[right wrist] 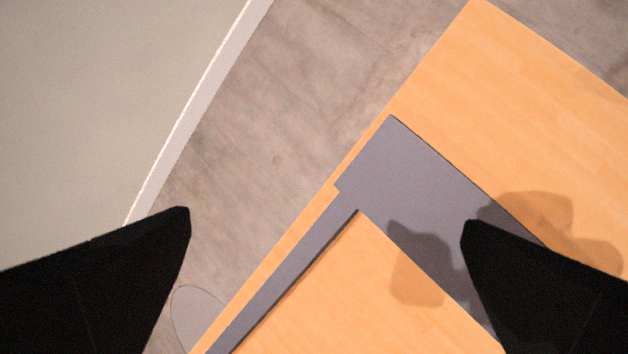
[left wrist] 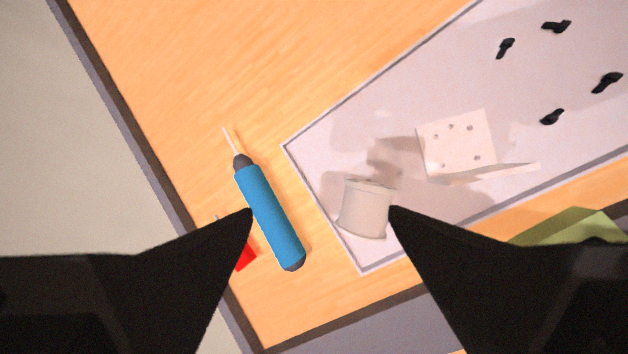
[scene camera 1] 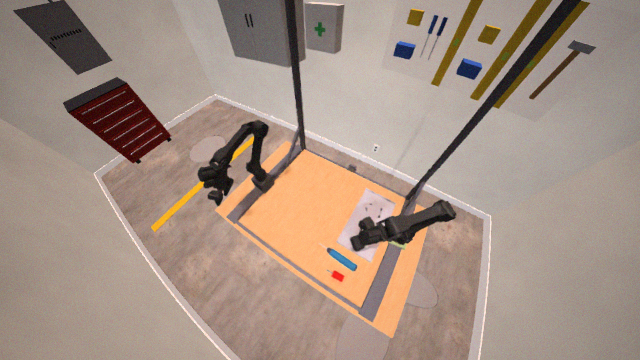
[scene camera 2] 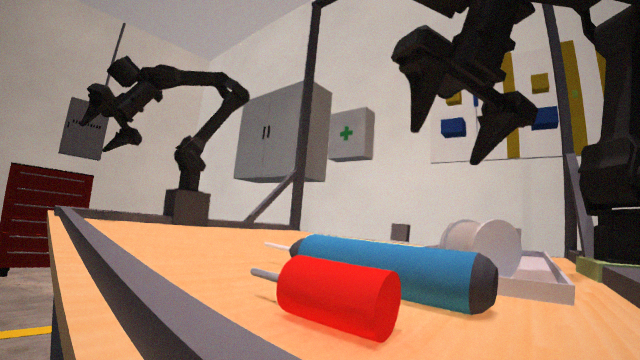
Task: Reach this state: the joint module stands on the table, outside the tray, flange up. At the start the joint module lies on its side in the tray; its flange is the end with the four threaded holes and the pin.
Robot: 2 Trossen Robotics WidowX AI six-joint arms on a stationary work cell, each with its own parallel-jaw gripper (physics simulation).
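Places are measured from the left arm's base along level axes (x ahead, y left, z up), in centimetres.
Where they show: left gripper, fingertip midpoint: (left wrist: 321, 212) (scene camera 2: 445, 149); right gripper, fingertip midpoint: (right wrist: 329, 227) (scene camera 1: 222, 200) (scene camera 2: 92, 139); left arm's base, link origin: (scene camera 1: 399, 238) (scene camera 2: 628, 262); right arm's base, link origin: (scene camera 1: 261, 177).
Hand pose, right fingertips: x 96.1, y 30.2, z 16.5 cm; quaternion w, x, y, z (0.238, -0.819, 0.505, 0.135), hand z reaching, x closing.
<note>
Things, the pixels of their top centre, and the offset from my right fingertips. "*": a spot on its surface instead.
- short white cylinder, top centre: (left wrist: 367, 212) (scene camera 2: 478, 219) dx -77.2, dy -17.5, dz -12.1 cm
- tray, top centre: (left wrist: 468, 119) (scene camera 2: 476, 254) (scene camera 1: 368, 221) dx -76.4, dy -32.8, dz -17.2 cm
- blue screwdriver, surface spot: (scene camera 2: 390, 270) * dx -72.1, dy -3.2, dz -16.4 cm
- red tool, top centre: (scene camera 2: 311, 257) (left wrist: 223, 243) (scene camera 1: 334, 274) dx -69.5, dy +2.9, dz -15.4 cm
- green block, top centre: (left wrist: 585, 277) dx -96.1, dy -30.2, dz -16.5 cm
The joint module, a short white cylinder (scene camera 2: 500, 247) (left wrist: 366, 209), lies on its side in the tray (scene camera 1: 355, 220) (scene camera 2: 540, 291) (left wrist: 425, 90), near the tray's end beside the blue tool. Its threaded holes and pin do not show. In scene camera 1 it is hidden by the left arm. My left gripper (scene camera 1: 361, 233) (scene camera 2: 444, 147) (left wrist: 321, 212) is open and empty, above the table at that tray end; in its wrist view the module shows just inside the right-hand fingertip. My right gripper (scene camera 1: 222, 197) (scene camera 2: 94, 137) (right wrist: 329, 227) is open and empty, high at the table's far side from the tray.
A blue screwdriver (scene camera 1: 342, 259) (scene camera 2: 390, 270) (left wrist: 270, 217) and a red tool (scene camera 1: 337, 276) (scene camera 2: 337, 297) (left wrist: 245, 257) lie beside the tray. A white bracket with holes (left wrist: 456, 142) and black screws lie in it. A green block (left wrist: 575, 227) is beyond the tray.
</note>
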